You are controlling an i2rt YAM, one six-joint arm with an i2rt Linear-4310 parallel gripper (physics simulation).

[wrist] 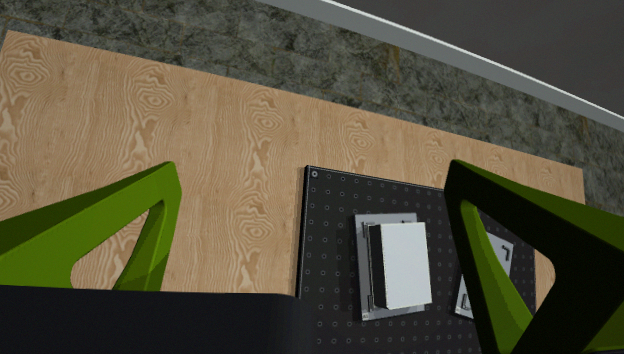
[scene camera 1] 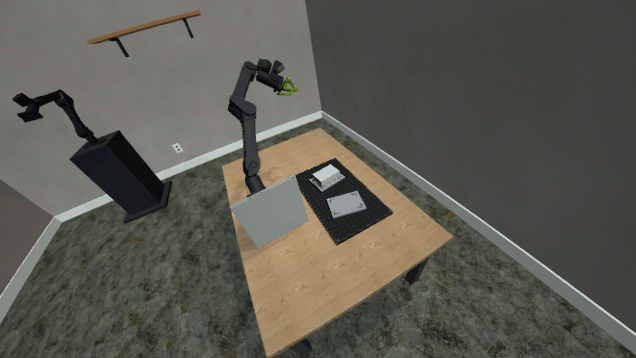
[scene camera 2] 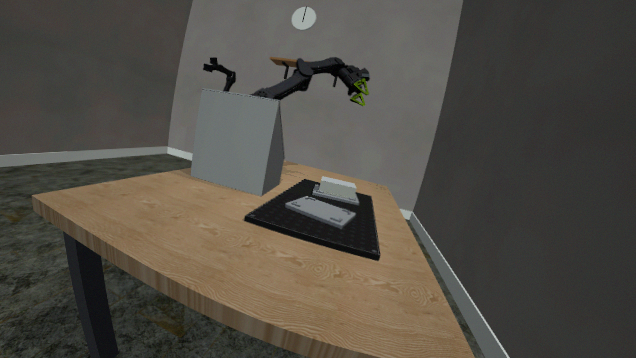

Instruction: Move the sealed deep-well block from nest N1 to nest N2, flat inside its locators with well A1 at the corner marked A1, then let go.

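Places are measured from the arm's base along level axes (x left, y back, z up), in metres.
Pixels of known places: gripper, fingertip midpoint: (wrist: pixel 312 175) (scene camera 1: pixel 294 92) (scene camera 2: pixel 366 100); arm's base at its link origin: (scene camera 1: pixel 259 194) (scene camera 2: pixel 241 121).
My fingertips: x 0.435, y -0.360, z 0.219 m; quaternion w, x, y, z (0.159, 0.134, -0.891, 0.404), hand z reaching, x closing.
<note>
For each thing: its top centre in the pictures, then the offset to it from my fingertips. Level surfaces: height alone.
- sealed deep-well block at its top centre: (wrist: pixel 407 264) (scene camera 2: pixel 338 181) (scene camera 1: pixel 325 172) dz -0.360, dx -0.310, dy +0.007 m
- nest N1 at its top centre: (wrist: pixel 393 264) (scene camera 2: pixel 336 191) (scene camera 1: pixel 326 177) dz -0.396, dx -0.310, dy +0.007 m
- wooden table at its surface level: dz -0.427 m
The sealed deep-well block (scene camera 1: pixel 326 173) (scene camera 2: pixel 338 186) (wrist: pixel 406 265) is a white box sitting on nest N1 (scene camera 1: pixel 325 187) (scene camera 2: pixel 346 198) (wrist: pixel 364 280), a grey plate at the far part of the black board. Nest N2 (scene camera 1: pixel 346 204) (scene camera 2: pixel 320 211) is a grey plate with corner locators and no block on it; in the wrist view the right finger covers part of nest N2 (wrist: pixel 501 252). My gripper (scene camera 1: pixel 289 87) (scene camera 2: pixel 360 93) (wrist: pixel 312 175) is open and empty, high above the table. In the wrist view the block shows between the fingers, nearer the right one, far below. Well A1 cannot be made out.
Both nests lie on a black perforated board (scene camera 1: pixel 338 235) (scene camera 2: pixel 280 223) (wrist: pixel 330 200) on the wooden table (scene camera 1: pixel 300 280) (scene camera 2: pixel 200 240) (wrist: pixel 215 150). A tall grey panel (scene camera 1: pixel 272 212) (scene camera 2: pixel 235 142) stands beside the board, near the arm's base. A second arm on a dark pedestal (scene camera 1: pixel 122 175) stands away from the table.
</note>
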